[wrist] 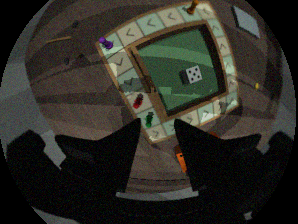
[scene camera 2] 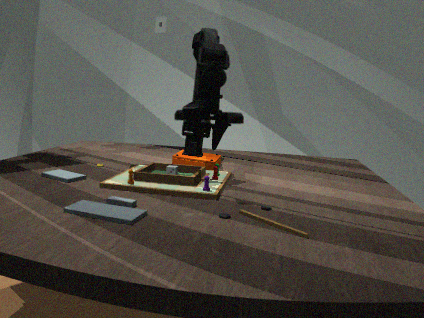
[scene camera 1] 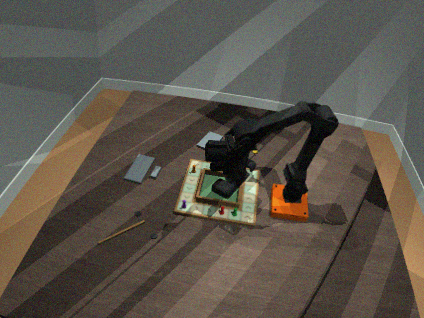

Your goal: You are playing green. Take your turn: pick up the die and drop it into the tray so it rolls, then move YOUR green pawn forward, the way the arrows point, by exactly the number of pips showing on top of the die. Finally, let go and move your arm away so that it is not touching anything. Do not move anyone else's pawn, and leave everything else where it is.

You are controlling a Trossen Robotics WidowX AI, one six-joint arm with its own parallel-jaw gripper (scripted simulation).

Path:
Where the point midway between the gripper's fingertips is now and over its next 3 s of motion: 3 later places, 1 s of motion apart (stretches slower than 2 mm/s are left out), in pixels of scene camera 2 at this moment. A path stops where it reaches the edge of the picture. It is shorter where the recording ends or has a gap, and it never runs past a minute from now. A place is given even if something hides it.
My gripper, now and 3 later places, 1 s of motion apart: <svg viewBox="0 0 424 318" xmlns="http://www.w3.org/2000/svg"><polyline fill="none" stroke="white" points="206,149 217,164 218,163 206,130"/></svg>

